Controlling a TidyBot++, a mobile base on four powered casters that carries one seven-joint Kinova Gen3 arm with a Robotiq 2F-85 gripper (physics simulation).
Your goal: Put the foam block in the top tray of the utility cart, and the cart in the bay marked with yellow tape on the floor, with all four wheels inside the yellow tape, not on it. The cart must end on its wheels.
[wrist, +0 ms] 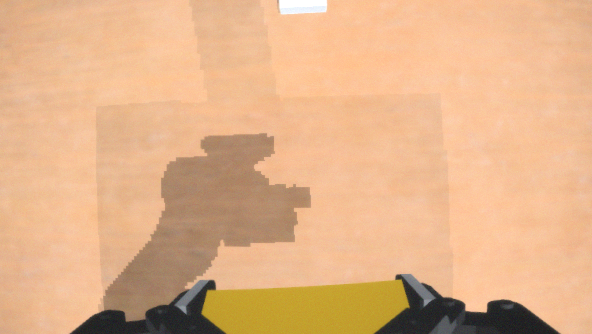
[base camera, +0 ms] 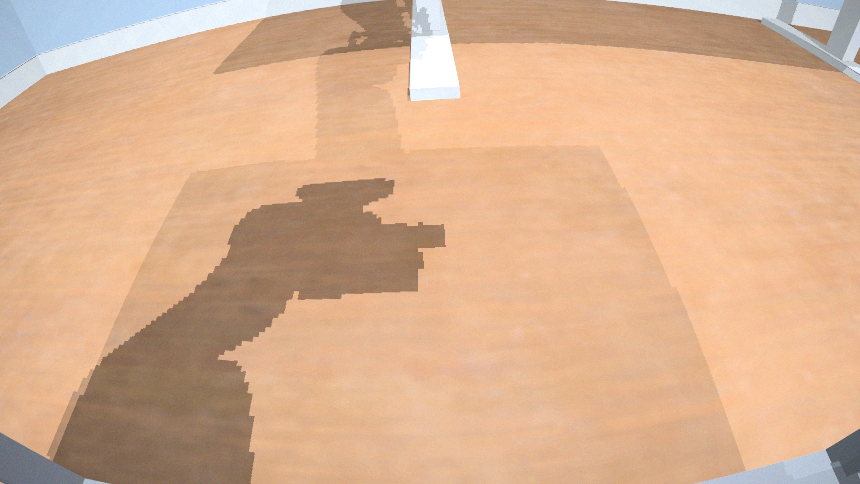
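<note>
My gripper point(wrist: 305, 298) shows at the bottom of the wrist view, with its fingers far apart. It is shut on the yellow foam block point(wrist: 306, 310), which spans from one finger pad to the other, its far edge slightly tilted. Only part of the block shows. The gripper and the block are held above the wooden floor. The arm casts a dark shadow on the floor in both views. The utility cart and the yellow-taped bay do not show in either view.
A white beam point(base camera: 432, 66) point(wrist: 303, 6) lies ahead, a little left of or near the centre, its near end towards me. A white frame with an upright post point(base camera: 847, 33) stands at the far right. A pale blue wall with a white skirting point(base camera: 150, 27) runs along the back left.
</note>
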